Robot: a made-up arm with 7 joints. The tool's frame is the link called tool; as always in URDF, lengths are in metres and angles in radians. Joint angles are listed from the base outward. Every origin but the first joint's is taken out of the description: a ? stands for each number. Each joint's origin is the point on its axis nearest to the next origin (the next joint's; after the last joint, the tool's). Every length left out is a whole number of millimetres.
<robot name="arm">
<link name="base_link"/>
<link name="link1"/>
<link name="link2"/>
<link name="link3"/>
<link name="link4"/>
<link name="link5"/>
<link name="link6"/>
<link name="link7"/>
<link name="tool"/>
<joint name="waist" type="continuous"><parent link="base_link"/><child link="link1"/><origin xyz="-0.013 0.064 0.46" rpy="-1.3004 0.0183 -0.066"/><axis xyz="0 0 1"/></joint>
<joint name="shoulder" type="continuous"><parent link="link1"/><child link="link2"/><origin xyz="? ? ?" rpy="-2.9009 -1.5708 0"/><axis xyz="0 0 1"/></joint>
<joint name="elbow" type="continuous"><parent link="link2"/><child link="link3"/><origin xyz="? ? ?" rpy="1.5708 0 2.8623"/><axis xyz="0 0 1"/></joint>
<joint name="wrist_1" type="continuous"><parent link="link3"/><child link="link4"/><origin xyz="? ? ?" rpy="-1.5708 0 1.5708"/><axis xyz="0 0 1"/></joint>
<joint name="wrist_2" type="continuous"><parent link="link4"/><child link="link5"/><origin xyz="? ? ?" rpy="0 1.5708 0"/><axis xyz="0 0 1"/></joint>
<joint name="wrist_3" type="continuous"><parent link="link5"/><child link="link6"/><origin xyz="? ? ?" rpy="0 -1.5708 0"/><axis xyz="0 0 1"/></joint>
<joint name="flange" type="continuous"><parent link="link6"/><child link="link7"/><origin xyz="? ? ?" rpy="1.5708 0 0"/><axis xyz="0 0 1"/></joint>
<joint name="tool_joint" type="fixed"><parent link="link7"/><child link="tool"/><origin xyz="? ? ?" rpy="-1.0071 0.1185 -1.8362"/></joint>
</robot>
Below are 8 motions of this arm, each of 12 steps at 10 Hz.
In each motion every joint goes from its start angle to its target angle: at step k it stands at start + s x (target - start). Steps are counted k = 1, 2, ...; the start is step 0. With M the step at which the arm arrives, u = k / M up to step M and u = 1 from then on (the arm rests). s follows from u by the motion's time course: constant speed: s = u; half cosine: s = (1 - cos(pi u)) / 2; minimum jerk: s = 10 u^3 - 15 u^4 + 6 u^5.
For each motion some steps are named. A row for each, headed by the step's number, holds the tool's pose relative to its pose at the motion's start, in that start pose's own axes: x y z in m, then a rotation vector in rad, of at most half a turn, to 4 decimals.
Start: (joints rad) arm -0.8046 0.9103 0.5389 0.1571 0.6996 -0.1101 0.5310
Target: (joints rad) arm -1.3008 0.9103 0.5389 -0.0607 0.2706 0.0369 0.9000
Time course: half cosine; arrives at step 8
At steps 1, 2, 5, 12:
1: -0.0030 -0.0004 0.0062 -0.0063 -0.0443 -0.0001
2: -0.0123 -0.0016 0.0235 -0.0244 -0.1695 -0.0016
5: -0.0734 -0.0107 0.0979 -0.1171 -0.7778 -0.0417
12: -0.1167 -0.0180 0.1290 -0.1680 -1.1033 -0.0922

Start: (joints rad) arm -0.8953 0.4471 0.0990 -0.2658 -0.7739 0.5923 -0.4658
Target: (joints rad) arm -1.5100 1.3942 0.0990 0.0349 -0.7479 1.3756 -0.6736
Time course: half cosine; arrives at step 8
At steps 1, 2, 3, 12:
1: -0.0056 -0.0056 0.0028 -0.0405 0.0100 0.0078
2: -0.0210 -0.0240 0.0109 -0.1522 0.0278 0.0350
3: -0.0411 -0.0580 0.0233 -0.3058 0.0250 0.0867
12: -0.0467 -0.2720 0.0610 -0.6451 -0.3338 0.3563

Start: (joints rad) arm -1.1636 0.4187 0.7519 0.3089 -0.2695 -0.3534 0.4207
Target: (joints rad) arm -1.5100 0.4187 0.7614 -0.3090 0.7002 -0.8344 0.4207
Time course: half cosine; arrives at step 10
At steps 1, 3, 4, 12:
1: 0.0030 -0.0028 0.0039 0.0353 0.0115 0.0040
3: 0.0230 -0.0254 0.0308 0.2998 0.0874 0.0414
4: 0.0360 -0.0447 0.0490 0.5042 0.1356 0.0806
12: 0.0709 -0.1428 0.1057 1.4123 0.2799 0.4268

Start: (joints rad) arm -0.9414 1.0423 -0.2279 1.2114 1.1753 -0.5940 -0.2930
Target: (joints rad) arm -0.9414 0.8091 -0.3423 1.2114 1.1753 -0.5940 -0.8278
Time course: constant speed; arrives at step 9
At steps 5, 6, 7, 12:
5: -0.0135 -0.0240 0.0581 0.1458 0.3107 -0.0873
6: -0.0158 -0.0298 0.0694 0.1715 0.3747 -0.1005
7: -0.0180 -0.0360 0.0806 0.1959 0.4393 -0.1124
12: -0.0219 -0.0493 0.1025 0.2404 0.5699 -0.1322

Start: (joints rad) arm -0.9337 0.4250 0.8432 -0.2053 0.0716 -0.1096 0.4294
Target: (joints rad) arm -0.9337 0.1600 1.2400 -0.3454 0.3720 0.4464 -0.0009
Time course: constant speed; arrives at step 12
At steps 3, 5, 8, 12:
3: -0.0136 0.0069 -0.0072 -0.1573 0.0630 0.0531
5: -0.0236 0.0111 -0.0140 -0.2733 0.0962 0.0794
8: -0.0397 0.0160 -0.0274 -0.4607 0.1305 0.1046
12: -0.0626 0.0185 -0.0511 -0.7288 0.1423 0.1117

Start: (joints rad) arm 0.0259 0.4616 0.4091 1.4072 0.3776 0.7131 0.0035
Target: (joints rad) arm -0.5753 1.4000 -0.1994 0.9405 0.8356 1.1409 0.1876
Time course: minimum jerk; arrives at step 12
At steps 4, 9, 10, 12:
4: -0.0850 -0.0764 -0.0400 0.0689 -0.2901 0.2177
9: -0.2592 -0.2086 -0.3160 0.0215 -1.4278 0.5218
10: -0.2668 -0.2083 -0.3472 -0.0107 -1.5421 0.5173
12: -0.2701 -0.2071 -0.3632 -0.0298 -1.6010 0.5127

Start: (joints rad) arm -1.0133 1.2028 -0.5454 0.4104 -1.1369 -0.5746 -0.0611
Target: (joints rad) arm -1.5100 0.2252 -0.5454 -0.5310 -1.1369 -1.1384 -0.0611
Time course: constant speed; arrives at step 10
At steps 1, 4, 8, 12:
1: 0.0345 0.0055 0.0272 0.1880 -0.0010 -0.1130
4: 0.1264 -0.0212 0.1062 0.7747 -0.0384 -0.4386
8: 0.2033 -0.1217 0.1645 1.5655 -0.1861 -0.8762
12: 0.2204 -0.1759 0.1656 1.9405 -0.3163 -1.1145

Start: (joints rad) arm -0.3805 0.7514 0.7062 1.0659 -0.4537 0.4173 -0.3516
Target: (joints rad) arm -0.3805 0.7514 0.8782 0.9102 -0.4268 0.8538 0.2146
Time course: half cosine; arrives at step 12
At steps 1, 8, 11, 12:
1: 0.0002 -0.0005 0.0000 -0.0035 -0.0094 0.0010
8: 0.0107 -0.0240 -0.0025 -0.1901 -0.3889 0.0669
11: 0.0143 -0.0324 -0.0034 -0.2619 -0.4977 0.0975
12: 0.0145 -0.0331 -0.0035 -0.2673 -0.5054 0.0999

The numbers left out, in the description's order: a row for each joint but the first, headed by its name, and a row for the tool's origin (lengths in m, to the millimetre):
shoulder: 0.017 0.035 0
elbow: -0.041 -0.22 0
wrist_1: 0.021 -0.006 0
wrist_2: 0.182 0.006 0
wrist_3: 0.041 0.007 0
flange: 0.051 -0.012 0
tool: -0.007 0.026 0

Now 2 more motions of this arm.
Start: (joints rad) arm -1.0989 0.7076 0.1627 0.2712 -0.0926 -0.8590 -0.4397
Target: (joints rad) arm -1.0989 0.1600 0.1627 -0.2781 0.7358 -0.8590 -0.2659
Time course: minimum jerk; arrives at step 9
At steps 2, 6, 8, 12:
2: 0.0078 -0.0007 0.0122 0.0240 0.0224 0.0174
6: 0.0505 -0.0296 0.1167 0.1677 0.1679 0.3198
8: 0.0533 -0.0425 0.1406 0.1698 0.1860 0.4359
12: 0.0534 -0.0433 0.1419 0.1693 0.1867 0.4429

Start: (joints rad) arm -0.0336 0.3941 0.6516 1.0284 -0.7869 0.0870 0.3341
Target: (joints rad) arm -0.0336 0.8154 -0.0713 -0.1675 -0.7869 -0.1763 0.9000
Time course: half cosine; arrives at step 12
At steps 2, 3, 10, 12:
2: 0.0123 -0.0192 0.0071 0.0885 0.0454 0.0321
3: 0.0279 -0.0411 0.0118 0.1915 0.0998 0.0634
10: 0.1437 -0.1648 -0.1102 0.9359 0.6988 -0.0144
12: 0.1441 -0.1679 -0.1282 0.9617 0.7532 -0.0488

